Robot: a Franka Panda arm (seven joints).
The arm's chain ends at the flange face. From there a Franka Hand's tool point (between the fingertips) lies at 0.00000 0.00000 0.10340 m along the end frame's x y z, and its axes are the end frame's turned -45 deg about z.
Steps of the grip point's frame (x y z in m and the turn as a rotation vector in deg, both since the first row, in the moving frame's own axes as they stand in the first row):
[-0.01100, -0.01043, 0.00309, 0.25, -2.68, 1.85]
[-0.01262, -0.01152, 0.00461, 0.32, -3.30, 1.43]
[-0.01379, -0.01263, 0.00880, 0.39, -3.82, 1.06]
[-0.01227, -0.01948, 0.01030, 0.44, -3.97, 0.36]
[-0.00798, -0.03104, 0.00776, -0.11, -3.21, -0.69]
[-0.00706, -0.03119, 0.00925, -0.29, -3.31, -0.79]
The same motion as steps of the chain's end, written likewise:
[-0.01137, -0.00264, 0.00320, -1.72, -2.07, 1.85]
[-0.01241, -0.00296, 0.00478, -2.11, -2.56, 1.43]
[-0.01327, -0.00350, 0.00903, -2.43, -2.98, 1.06]
[-0.01681, -0.00958, 0.01055, -2.50, -3.12, 0.36]
[-0.02366, -0.02056, 0.00792, -2.35, -2.19, -0.69]
[-0.02323, -0.02168, 0.00942, -2.55, -2.14, -0.79]

